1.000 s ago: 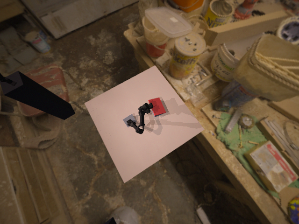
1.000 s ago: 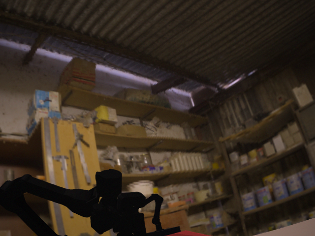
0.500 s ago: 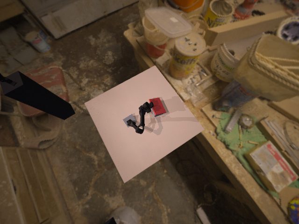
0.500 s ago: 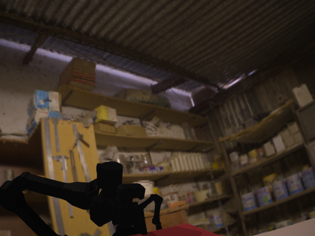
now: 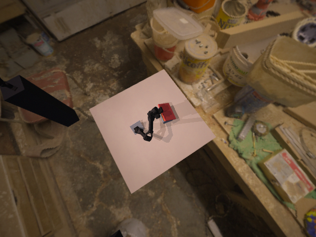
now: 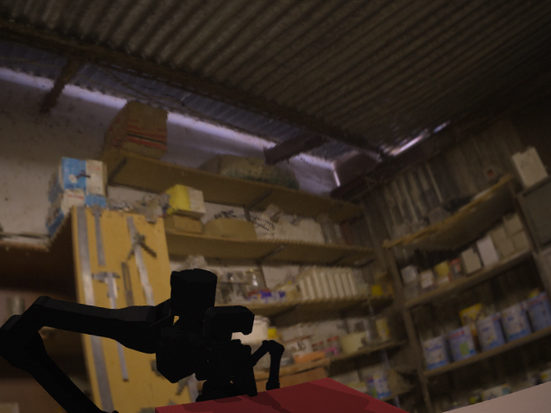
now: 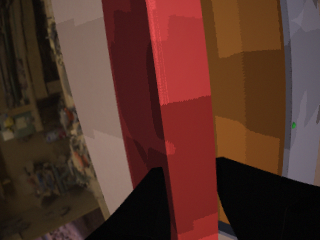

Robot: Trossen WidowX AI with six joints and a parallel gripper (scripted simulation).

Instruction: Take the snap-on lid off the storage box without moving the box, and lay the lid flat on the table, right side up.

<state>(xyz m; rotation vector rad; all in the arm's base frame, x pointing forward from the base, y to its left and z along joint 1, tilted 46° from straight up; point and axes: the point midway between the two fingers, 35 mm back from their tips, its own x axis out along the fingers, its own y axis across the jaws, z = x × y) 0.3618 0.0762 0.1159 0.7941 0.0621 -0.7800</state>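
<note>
Right now the red lid is 70 mm ahead of my gripper tip, 20 mm to the right of it and 40 mm below it. The rest, counted from my gripper tip: storage box 50 mm ahead, 10 mm to the right, 120 mm below.
</note>
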